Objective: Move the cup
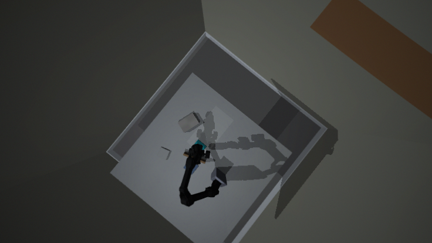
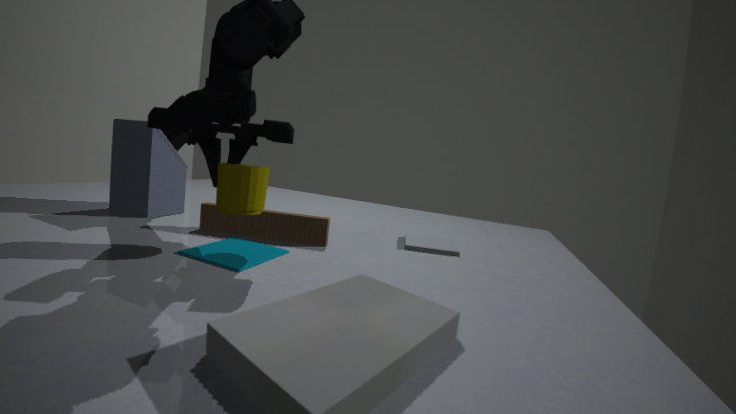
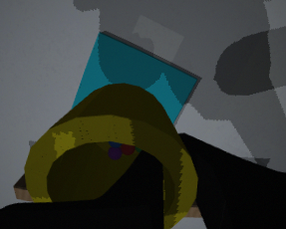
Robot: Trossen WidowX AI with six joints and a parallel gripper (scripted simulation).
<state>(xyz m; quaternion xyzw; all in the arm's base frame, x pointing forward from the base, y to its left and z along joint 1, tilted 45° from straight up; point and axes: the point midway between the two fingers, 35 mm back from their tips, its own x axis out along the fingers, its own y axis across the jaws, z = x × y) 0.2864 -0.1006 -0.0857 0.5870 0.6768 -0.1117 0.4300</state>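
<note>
The teal pad is 10 cm below my gripper tip, 2 cm ahead of it and 1 cm to the left of it. The rest, counted from my gripper tip: brown wooden bar (11 cm to the left, 8 cm below); then yellow cup (2 cm ahead, 1 cm to the left).
</note>
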